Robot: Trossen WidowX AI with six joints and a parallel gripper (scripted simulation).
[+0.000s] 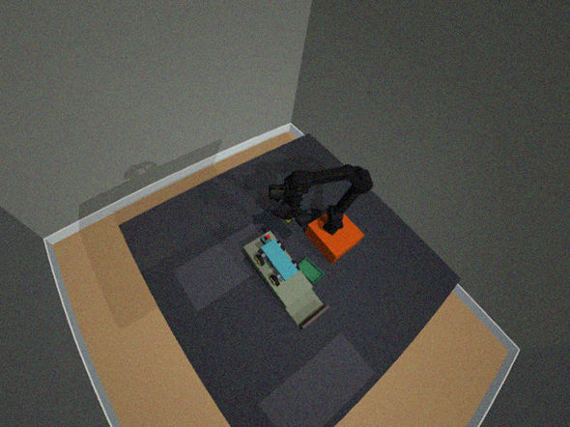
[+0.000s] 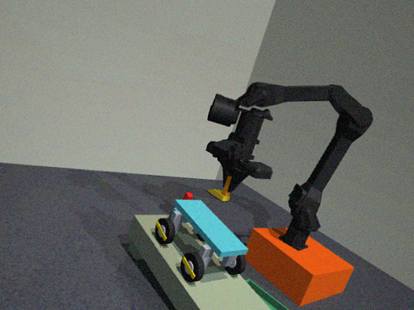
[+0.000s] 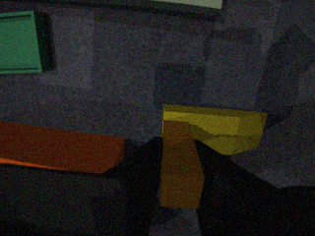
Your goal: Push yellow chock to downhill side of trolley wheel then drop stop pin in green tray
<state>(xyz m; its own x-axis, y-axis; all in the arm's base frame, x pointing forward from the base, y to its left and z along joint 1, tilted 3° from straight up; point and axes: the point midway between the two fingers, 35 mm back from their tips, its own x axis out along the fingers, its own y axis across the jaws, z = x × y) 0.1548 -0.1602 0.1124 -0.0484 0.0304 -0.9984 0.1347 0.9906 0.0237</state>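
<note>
Right now the trolley is 17 cm ahead of my gripper tip, 9 cm to the left of it and 6 cm below it. The rest, counted from my gripper tip: red-headed stop pin 13 cm ahead, 1 cm to the right, 4 cm below; then yellow chock 2 cm to the right, 1 cm below; then green tray 6 cm ahead, 21 cm to the left, 18 cm below.
</note>
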